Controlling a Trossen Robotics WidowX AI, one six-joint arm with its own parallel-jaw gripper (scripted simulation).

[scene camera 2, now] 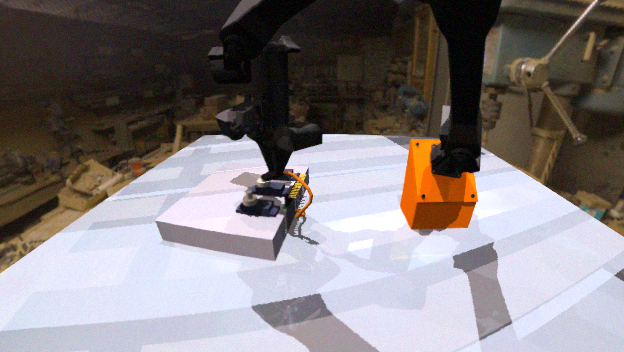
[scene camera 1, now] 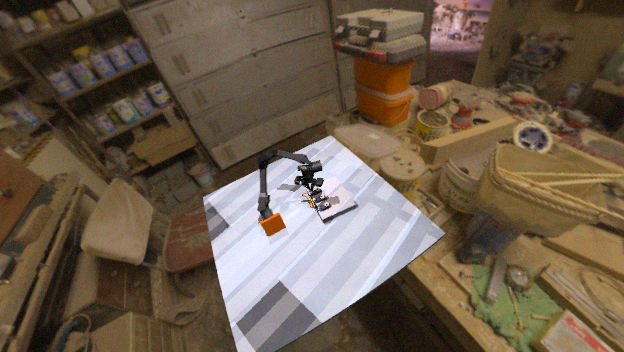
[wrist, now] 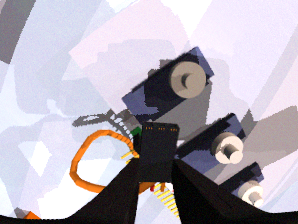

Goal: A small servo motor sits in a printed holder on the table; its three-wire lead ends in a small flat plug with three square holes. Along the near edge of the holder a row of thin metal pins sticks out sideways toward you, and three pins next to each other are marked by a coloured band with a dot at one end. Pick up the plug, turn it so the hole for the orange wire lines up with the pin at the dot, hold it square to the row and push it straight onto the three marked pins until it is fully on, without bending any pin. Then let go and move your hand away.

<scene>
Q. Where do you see a printed holder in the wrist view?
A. At 245,51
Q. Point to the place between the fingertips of my gripper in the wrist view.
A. At 155,165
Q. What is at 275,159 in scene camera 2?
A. My gripper.
</scene>
